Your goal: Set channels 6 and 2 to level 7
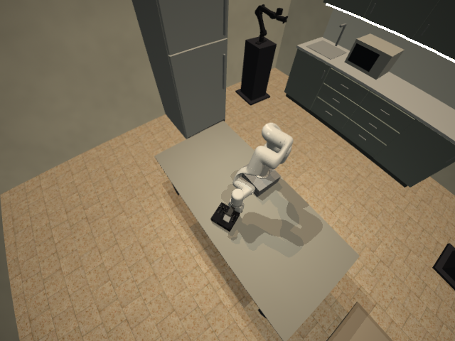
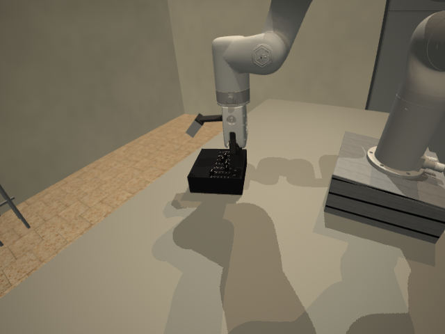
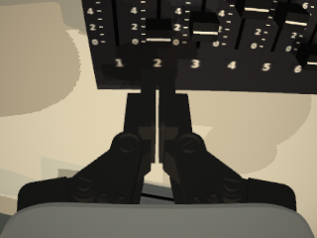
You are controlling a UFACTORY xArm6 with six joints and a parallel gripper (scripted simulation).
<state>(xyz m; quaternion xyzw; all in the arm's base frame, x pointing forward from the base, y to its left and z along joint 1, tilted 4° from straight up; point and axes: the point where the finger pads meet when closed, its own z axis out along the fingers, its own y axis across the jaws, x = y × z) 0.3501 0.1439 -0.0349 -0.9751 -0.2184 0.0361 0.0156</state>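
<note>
The channel 2 fader cap lies 30 mm below my hand, 30 mm ahead of it and 10 mm to the left of it. Round my hand: channel 6 fader cap 70 mm to the right, 60 mm ahead, 30 mm below; channel 1 fader cap 50 mm to the left, 50 mm ahead, 30 mm below.
</note>
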